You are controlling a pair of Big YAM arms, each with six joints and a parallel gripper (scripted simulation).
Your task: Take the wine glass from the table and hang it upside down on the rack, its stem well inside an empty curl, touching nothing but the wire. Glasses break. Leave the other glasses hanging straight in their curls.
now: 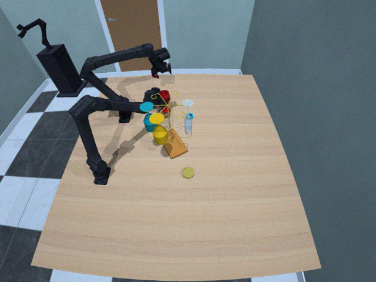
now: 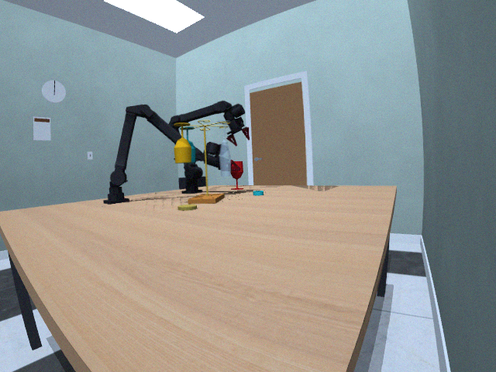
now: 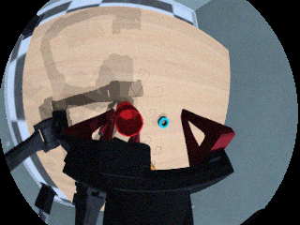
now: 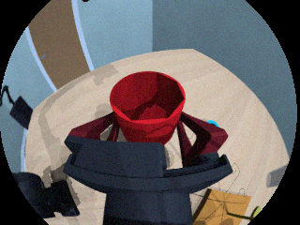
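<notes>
Now: right hand 5 cm above the red wine glass. The rest, counted from my right hand: gold wire rack (9 cm ahead, 32 cm to the right, 4 cm above); teal glass (1 cm behind, 34 cm to the right, 15 cm above); clear glass (20 cm ahead, 30 cm to the right, 11 cm above).
</notes>
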